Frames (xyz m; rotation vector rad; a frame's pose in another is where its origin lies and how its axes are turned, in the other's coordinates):
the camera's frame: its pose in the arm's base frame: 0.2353 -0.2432 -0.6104 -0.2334 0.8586 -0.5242
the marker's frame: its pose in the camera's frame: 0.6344 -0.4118 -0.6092 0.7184 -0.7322 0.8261
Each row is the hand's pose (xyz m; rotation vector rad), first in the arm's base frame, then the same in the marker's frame.
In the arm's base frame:
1: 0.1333 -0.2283 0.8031 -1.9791 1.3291 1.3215
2: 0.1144 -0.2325 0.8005 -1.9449 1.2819 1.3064
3: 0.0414 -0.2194 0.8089 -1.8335 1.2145 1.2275
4: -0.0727 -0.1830 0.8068 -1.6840 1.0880 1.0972
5: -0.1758 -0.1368 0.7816 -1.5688 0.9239 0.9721
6: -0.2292 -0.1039 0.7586 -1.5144 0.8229 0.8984
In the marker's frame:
1: 0.3001 1.6549 1.3791 -2.2285 1.9200 1.0143
2: 0.2809 1.6514 1.3791 -2.2089 1.8600 1.0071
3: 0.2093 1.6725 1.3796 -2.1311 1.7496 0.9285
4: 0.0977 1.7110 1.3589 -2.0319 1.5592 0.8100
5: -0.0032 1.7448 1.3135 -1.9639 1.3379 0.7138
6: -0.0553 1.7647 1.2767 -1.9341 1.2056 0.6605

